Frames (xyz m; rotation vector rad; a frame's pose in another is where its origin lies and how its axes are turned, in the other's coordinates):
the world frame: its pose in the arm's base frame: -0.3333 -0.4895 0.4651 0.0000 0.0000 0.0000
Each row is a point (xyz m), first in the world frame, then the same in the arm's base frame.
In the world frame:
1: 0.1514 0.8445 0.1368
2: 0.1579 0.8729 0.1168
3: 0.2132 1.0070 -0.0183
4: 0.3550 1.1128 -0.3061
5: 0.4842 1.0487 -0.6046
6: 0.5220 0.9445 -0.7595
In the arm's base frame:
1: -0.1819 0.3550 0.6019
2: -0.1754 0.3834 0.5819
3: -0.1201 0.5175 0.4468
4: 0.0217 0.6233 0.1590
5: 0.1509 0.5592 -0.1395
6: 0.1887 0.4550 -0.2944

